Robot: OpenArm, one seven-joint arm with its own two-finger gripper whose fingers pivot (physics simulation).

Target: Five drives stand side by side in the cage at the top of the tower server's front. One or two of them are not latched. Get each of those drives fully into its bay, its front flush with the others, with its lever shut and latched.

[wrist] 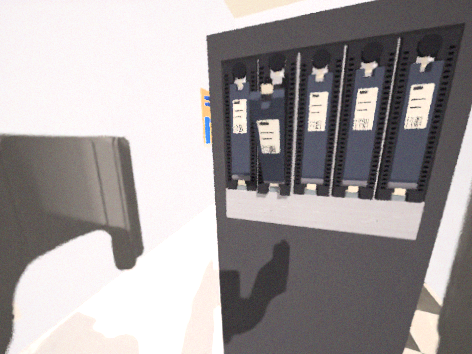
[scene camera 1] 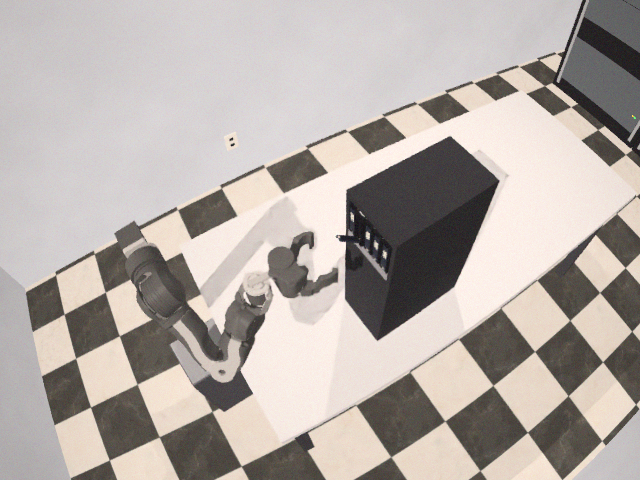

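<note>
The black tower server [scene camera 1: 423,268] [wrist: 345,285] stands upright with five drives side by side in its top cage. In the wrist view, the second drive from the left [wrist: 272,170] has its lever [scene camera 1: 347,238] [wrist: 266,90] swung out from the front. Its lower edge seems to stand slightly proud. The leftmost drive [wrist: 240,155], middle drive [wrist: 314,150], fourth drive [wrist: 357,150] and rightmost drive [wrist: 410,150] look flush, with levers shut. My gripper [scene camera 1: 325,257] [wrist: 248,213] is open and empty, in front of the tower and apart from it, lower than the swung-out lever.
The tower stands on a white table [scene camera 1: 542,155]. A pale ledge [wrist: 320,215] runs below the drives. My gripper's shadow falls on the tower's lower front. A rack cabinet [scene camera 1: 602,59] stands at the far right, and a wall socket [scene camera 1: 231,141] is on the wall.
</note>
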